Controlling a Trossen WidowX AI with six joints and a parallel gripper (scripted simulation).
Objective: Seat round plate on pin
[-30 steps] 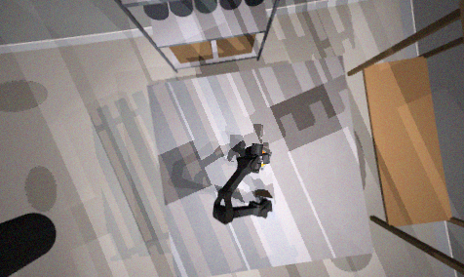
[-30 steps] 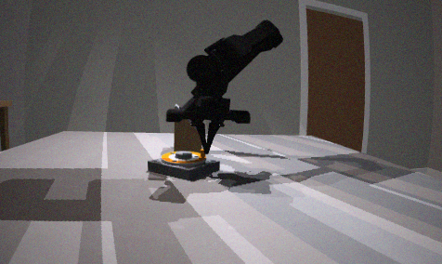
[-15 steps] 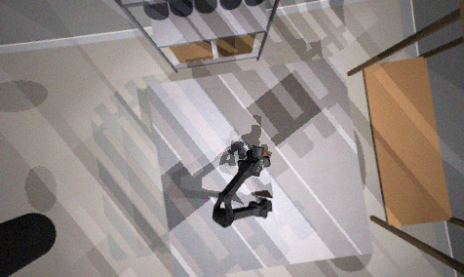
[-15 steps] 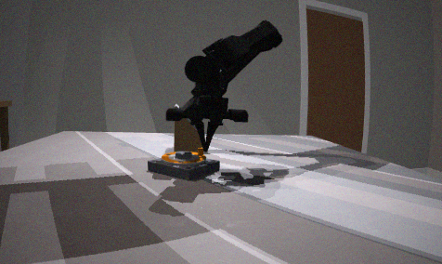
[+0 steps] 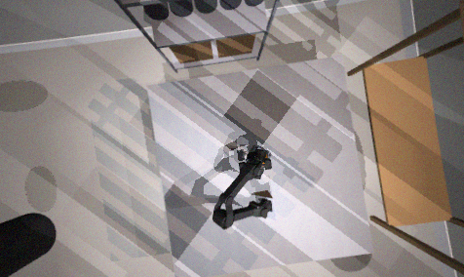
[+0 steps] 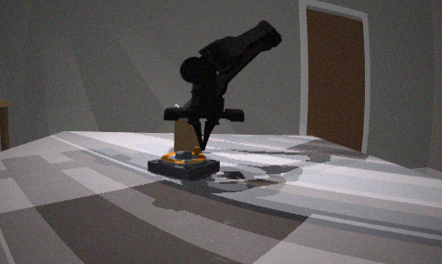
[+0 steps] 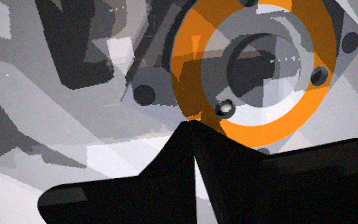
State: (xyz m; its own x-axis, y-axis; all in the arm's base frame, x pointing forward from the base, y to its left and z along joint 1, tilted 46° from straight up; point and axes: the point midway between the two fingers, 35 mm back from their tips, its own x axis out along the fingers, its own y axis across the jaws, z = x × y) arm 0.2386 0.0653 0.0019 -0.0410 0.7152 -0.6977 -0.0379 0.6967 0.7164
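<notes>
Right now the base is 3 cm ahead of my gripper tip, 4 cm to the right of it and 2 cm below it.
</notes>
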